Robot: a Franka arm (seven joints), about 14 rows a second.
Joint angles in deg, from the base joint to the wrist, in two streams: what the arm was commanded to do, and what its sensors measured. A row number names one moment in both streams.
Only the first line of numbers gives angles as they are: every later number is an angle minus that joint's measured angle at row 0.
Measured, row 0:
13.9, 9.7, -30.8, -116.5, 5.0, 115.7, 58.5
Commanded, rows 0 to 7:
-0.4, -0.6, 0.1, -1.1, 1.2, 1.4, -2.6
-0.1, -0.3, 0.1, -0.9, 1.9, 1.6, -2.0
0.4, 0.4, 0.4, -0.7, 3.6, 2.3, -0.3
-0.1, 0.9, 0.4, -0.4, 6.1, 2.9, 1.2
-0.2, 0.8, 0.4, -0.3, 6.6, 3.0, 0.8
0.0, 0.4, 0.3, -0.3, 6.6, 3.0, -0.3
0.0, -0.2, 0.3, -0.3, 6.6, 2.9, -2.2
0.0, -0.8, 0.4, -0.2, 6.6, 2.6, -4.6
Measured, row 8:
0.1, 0.1, 0.2, -0.2, 4.8, 2.0, -1.2
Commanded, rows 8 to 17:
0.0, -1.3, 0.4, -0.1, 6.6, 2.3, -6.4
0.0, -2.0, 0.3, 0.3, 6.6, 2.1, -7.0
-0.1, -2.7, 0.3, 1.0, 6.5, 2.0, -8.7
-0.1, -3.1, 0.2, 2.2, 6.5, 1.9, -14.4
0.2, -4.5, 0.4, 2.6, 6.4, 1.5, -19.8
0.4, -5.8, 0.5, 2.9, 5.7, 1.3, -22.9
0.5, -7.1, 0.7, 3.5, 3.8, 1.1, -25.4
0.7, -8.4, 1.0, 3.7, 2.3, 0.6, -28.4
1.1, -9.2, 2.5, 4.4, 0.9, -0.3, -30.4
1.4, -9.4, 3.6, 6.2, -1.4, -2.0, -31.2
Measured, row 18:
0.6, -7.6, 1.7, 4.1, 2.1, 0.9, -28.5
